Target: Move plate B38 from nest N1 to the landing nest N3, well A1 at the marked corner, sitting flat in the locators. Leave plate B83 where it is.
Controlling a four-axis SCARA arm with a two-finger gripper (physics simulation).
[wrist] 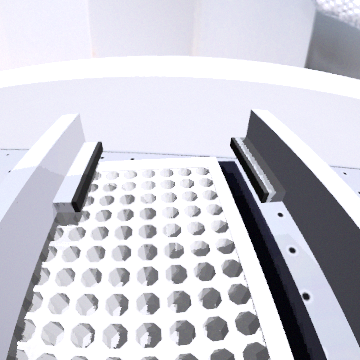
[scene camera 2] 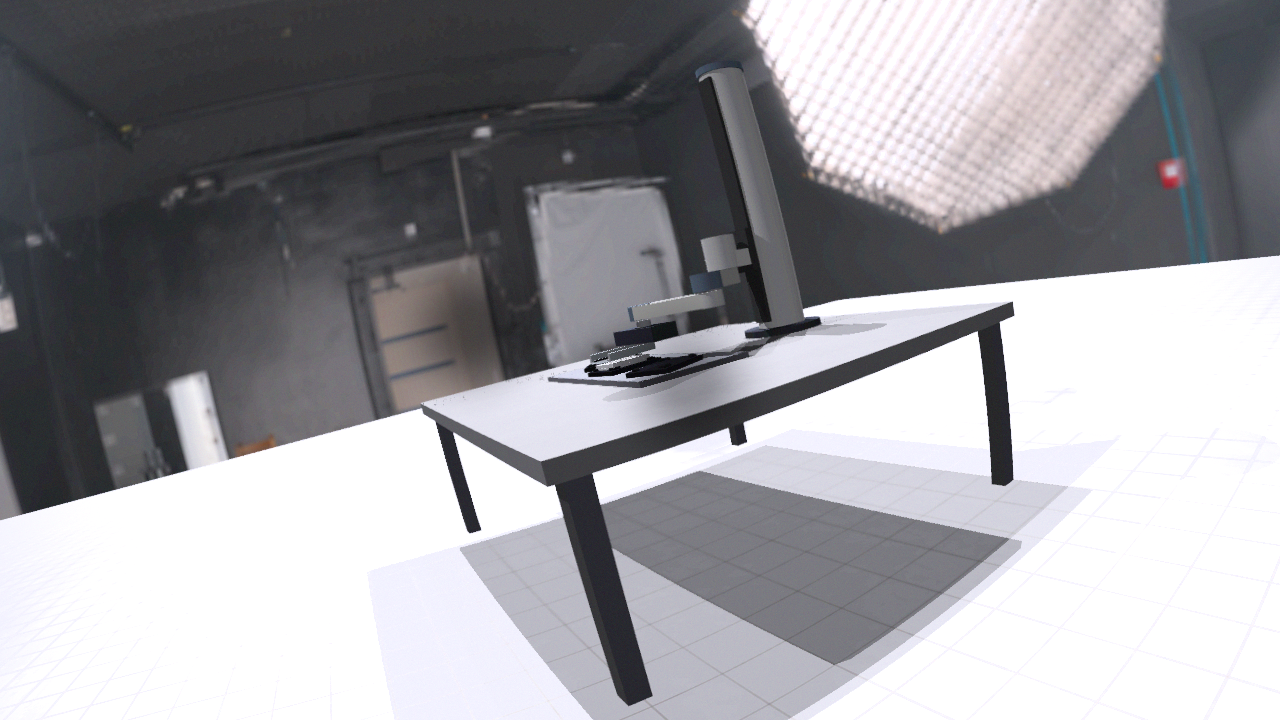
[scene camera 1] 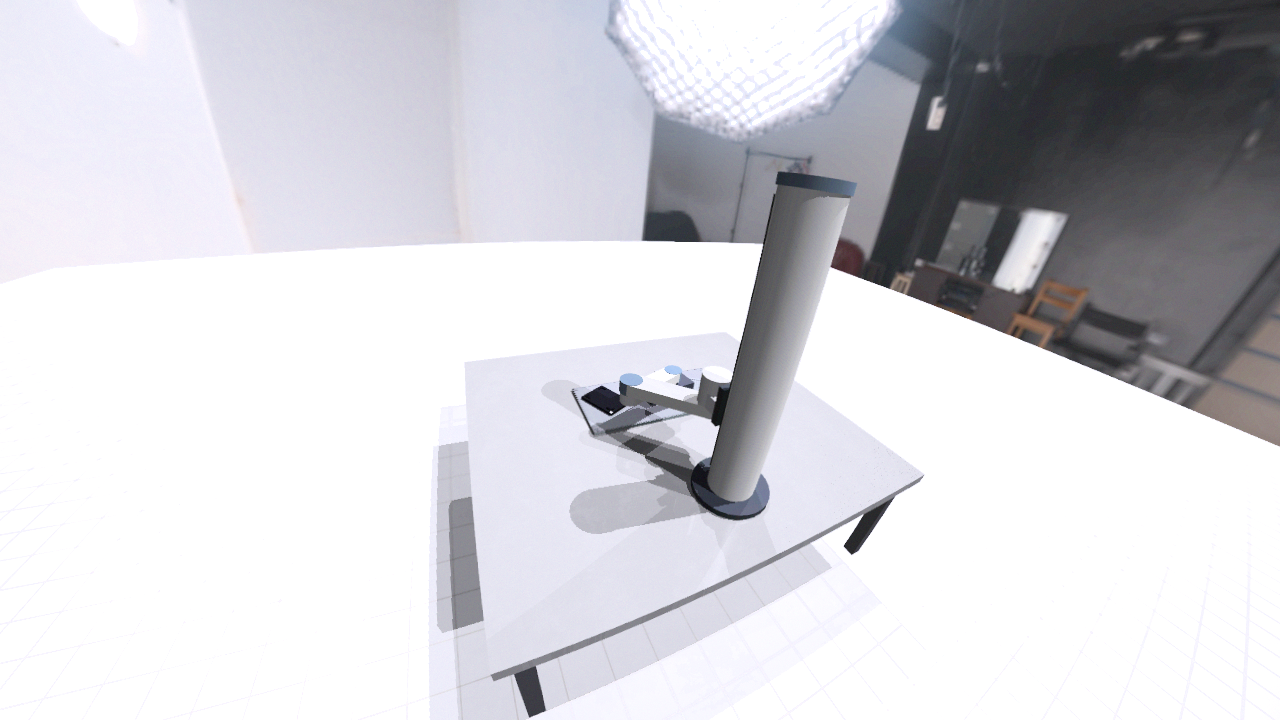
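Note:
A white well plate (wrist: 147, 252) fills the lower middle of the wrist view, beside a strip of dark nest (wrist: 267, 260). Its near end and label are out of view, so I cannot tell whether it is B38 or B83. My gripper (wrist: 166, 127) is shut with nothing between its fingers. The left finger overlaps the plate's left side in the view; the right finger is beyond its right edge. In scene camera 2 a pale plate (scene camera 2: 619, 360) shows low under the arm's dark gripper body, beside a black nest (scene camera 2: 664, 365). Scene camera 1 shows a black nest (scene camera 1: 601, 400); nest labels are unreadable.
The nests stand on a thin light deck (scene camera 1: 597, 424) (scene camera 2: 572, 379) with small holes. The deck lies on a grey table (scene camera 1: 537, 573) (scene camera 2: 501, 429). The arm's tall column (scene camera 1: 778, 340) (scene camera 2: 768, 197) rises from the table, and its links cover part of the deck in scene camera 1.

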